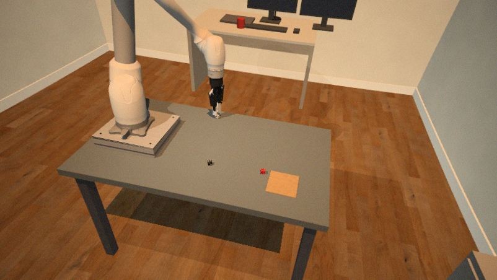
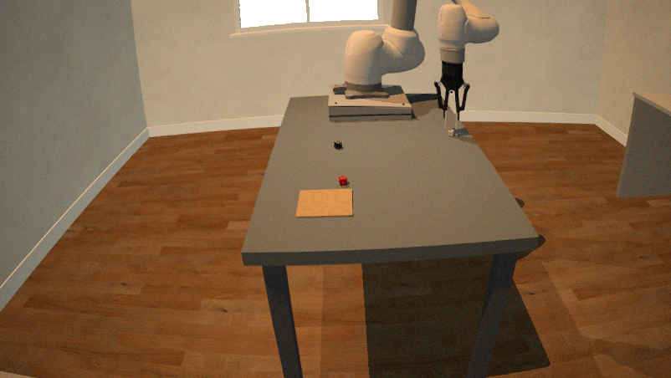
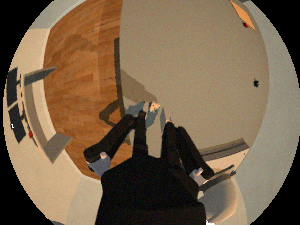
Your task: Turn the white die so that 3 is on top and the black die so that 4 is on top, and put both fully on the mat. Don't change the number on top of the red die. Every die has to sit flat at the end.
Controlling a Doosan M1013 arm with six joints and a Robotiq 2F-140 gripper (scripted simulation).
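My gripper is now 5 cm above the white die. The rest, counted from my hand: orange mat 52 cm to the right, 39 cm ahead, 6 cm below; then black die 42 cm to the right, 5 cm below, 2 cm ahead; then red die 45 cm to the right, 29 cm ahead, 5 cm below.
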